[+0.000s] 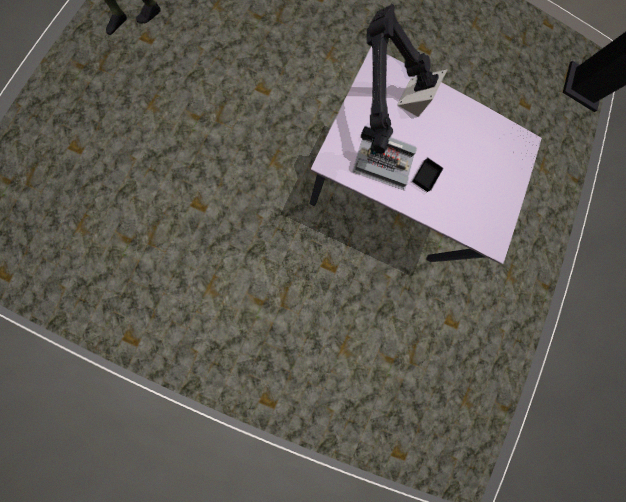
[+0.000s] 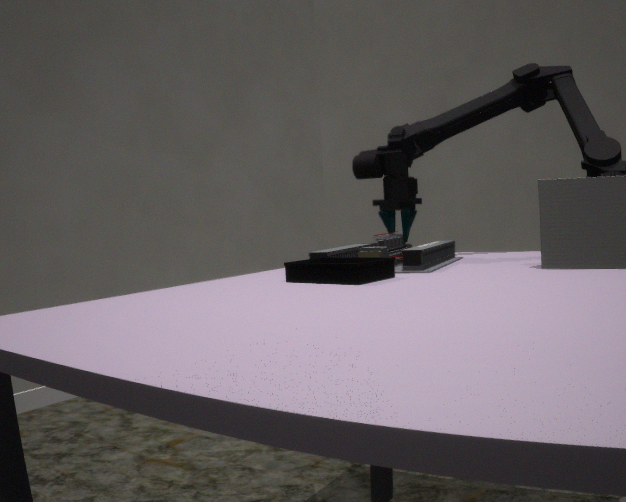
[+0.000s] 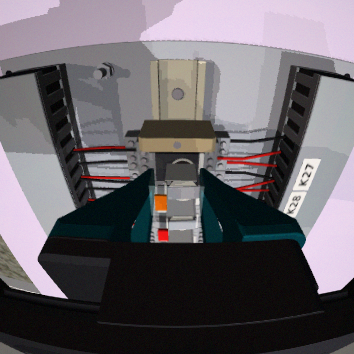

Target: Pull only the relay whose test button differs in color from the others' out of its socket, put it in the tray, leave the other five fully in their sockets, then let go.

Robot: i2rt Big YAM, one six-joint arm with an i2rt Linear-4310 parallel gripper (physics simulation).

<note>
The pictures show: my gripper, a grey panel and a tan end bracket.
My gripper shows as well in image 3.
</note>
